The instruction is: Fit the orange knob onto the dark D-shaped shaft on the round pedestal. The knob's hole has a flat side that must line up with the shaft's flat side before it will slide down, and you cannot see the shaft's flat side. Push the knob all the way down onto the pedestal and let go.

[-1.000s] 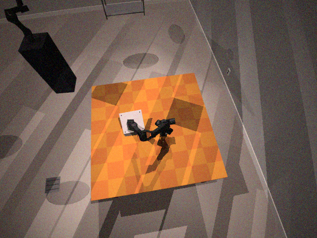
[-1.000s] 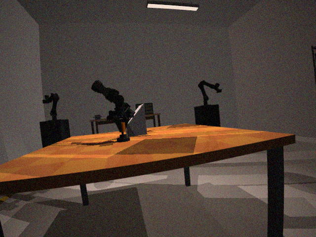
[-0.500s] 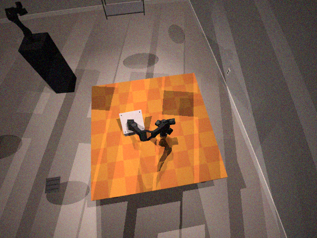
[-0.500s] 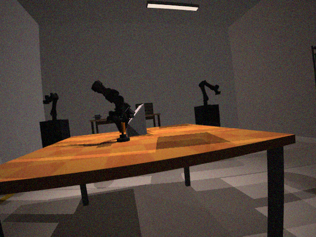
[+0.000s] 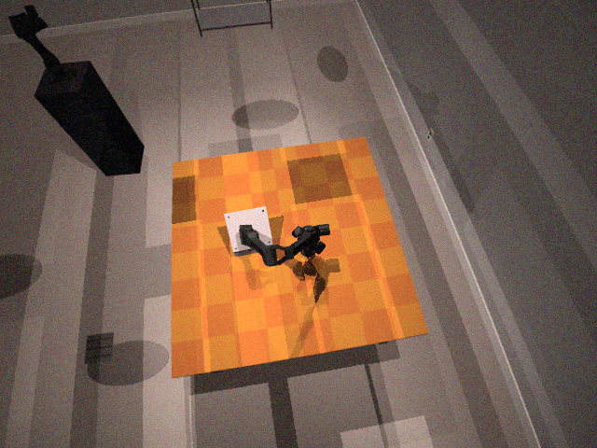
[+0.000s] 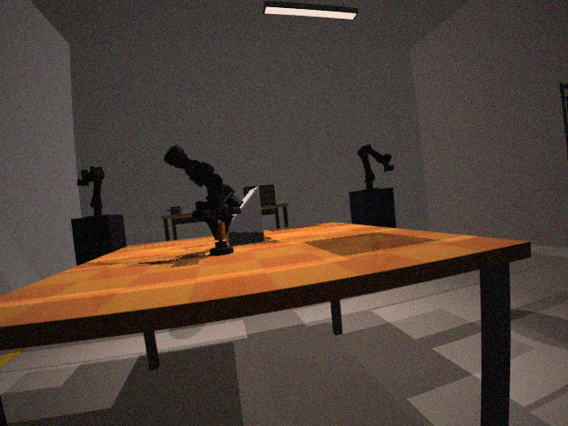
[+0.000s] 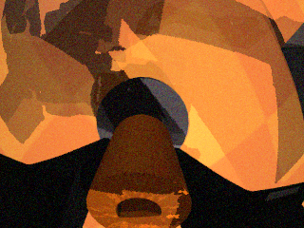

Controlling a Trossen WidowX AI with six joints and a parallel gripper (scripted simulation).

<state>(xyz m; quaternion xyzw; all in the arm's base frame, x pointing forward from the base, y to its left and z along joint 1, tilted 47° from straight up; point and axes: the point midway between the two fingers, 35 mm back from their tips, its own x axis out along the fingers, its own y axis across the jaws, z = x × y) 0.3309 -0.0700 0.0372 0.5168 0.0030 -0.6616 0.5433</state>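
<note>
My gripper tip is 3 cm above the round dark pedestal. Round my gripper tip: orange knob: 2 cm above.
</note>
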